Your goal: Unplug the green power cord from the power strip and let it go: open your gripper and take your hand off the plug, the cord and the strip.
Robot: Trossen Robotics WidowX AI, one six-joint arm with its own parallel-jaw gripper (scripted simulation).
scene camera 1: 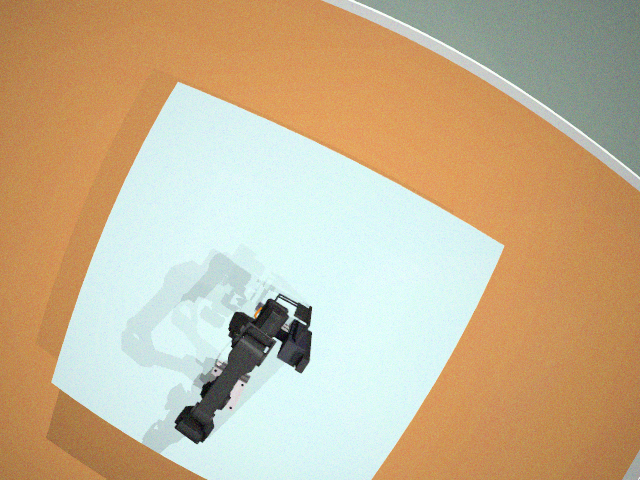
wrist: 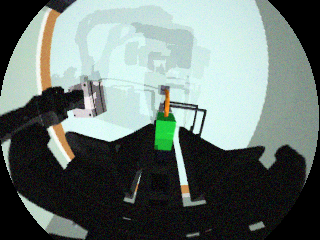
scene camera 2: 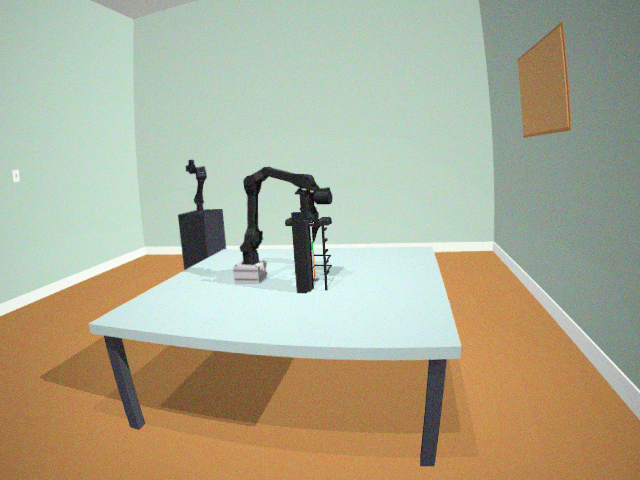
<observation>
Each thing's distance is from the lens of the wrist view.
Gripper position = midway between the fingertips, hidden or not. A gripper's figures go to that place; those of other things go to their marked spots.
gripper (wrist: pixel 165 128): 10 cm
green plug (wrist: pixel 165 126): 10 cm
</observation>
